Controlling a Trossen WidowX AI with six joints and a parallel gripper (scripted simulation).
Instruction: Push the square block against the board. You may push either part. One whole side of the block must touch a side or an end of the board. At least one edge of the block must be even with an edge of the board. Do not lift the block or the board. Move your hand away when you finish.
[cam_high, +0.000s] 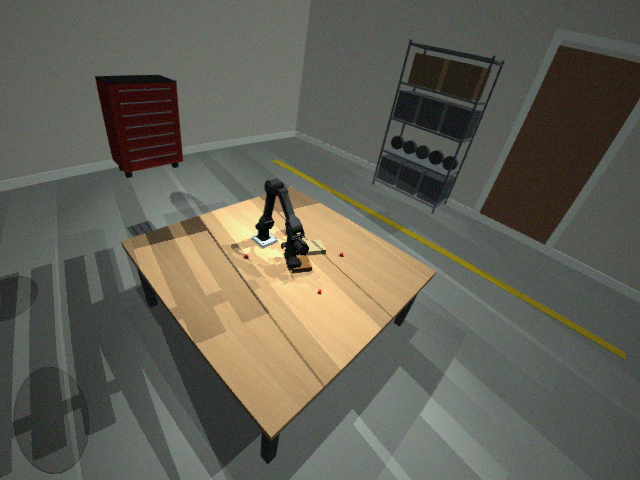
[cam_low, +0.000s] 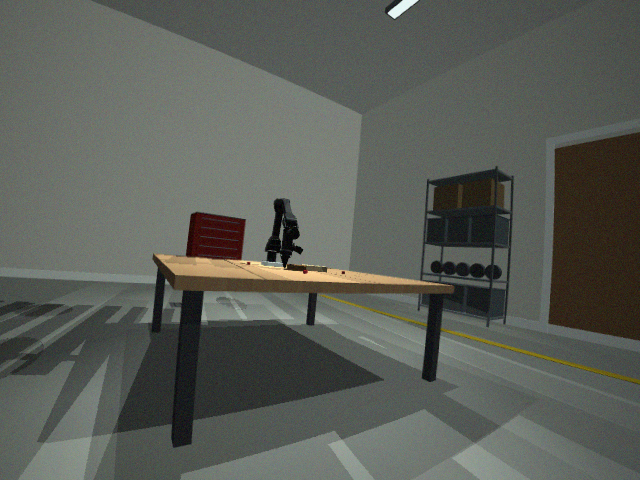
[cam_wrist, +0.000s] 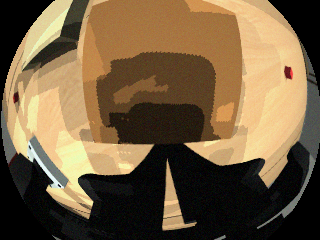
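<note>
Right now the square block is 60 mm to the left of my gripper tip, 30 mm ahead of it and 10 mm above it. The rest, counted from my gripper tip: board 210 mm to the left, 30 mm behind, 10 mm above.
</note>
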